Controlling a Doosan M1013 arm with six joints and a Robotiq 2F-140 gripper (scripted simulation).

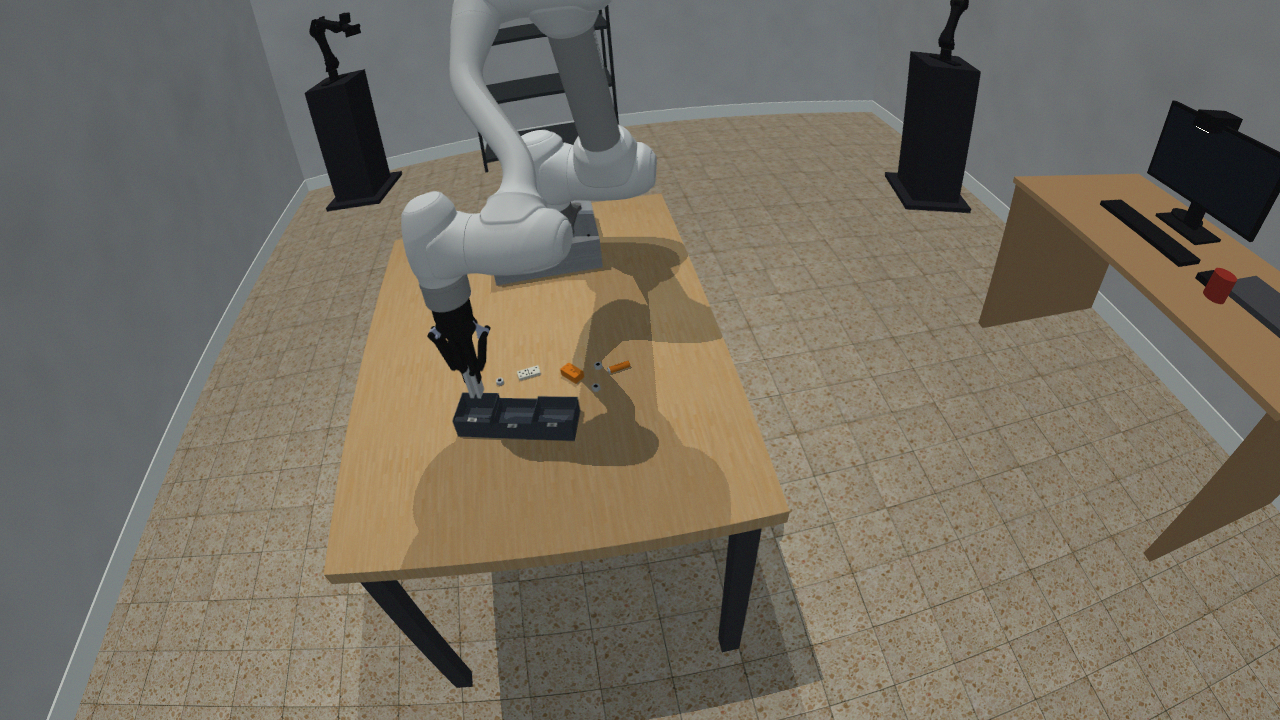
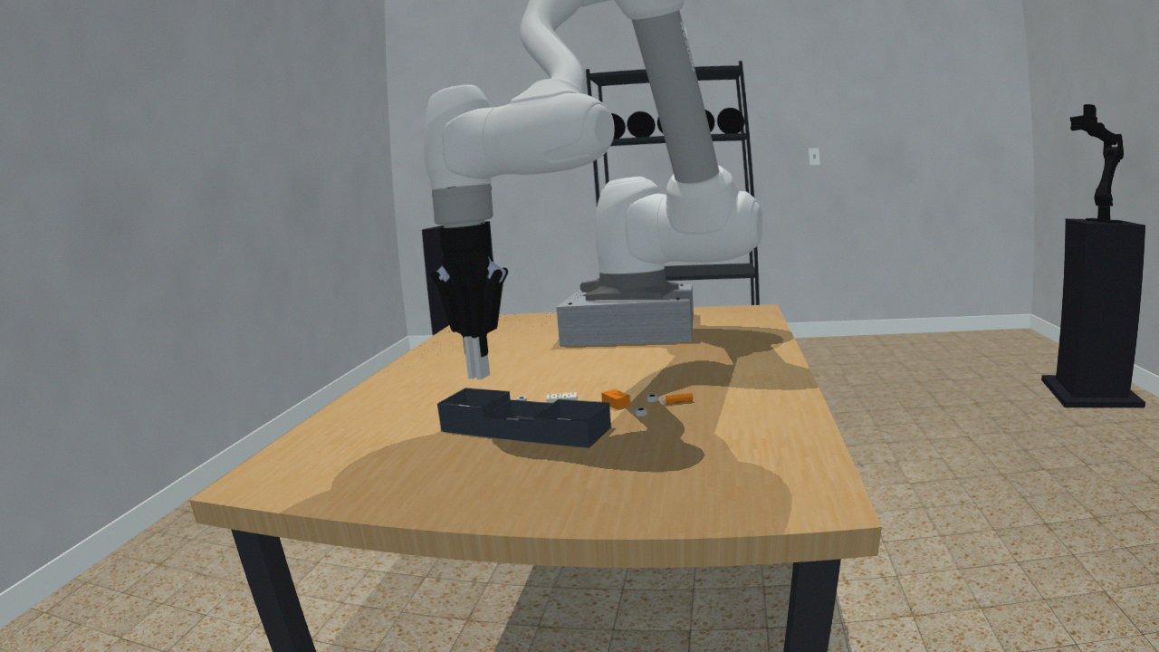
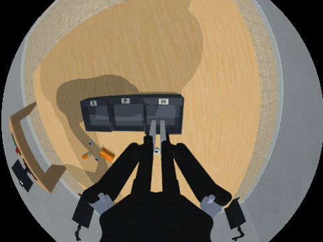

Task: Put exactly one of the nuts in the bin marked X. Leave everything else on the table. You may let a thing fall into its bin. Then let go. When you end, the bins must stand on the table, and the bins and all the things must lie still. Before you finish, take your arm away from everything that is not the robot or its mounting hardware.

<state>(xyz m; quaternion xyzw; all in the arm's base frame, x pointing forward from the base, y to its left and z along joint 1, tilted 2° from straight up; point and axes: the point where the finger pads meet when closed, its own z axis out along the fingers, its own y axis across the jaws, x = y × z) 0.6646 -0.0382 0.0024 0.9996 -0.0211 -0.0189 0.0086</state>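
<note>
Now: hand 1 cm short of the dark bin row, 7 cm to the right of it and 9 cm above it. Also, from my hand: orange bolt-like piece (15 cm behind, 27 cm to the left, 10 cm below); then white domino (14 cm behind, 7 cm to the left, 11 cm below); then orange block (14 cm behind, 16 cm to the left, 10 cm below).
</note>
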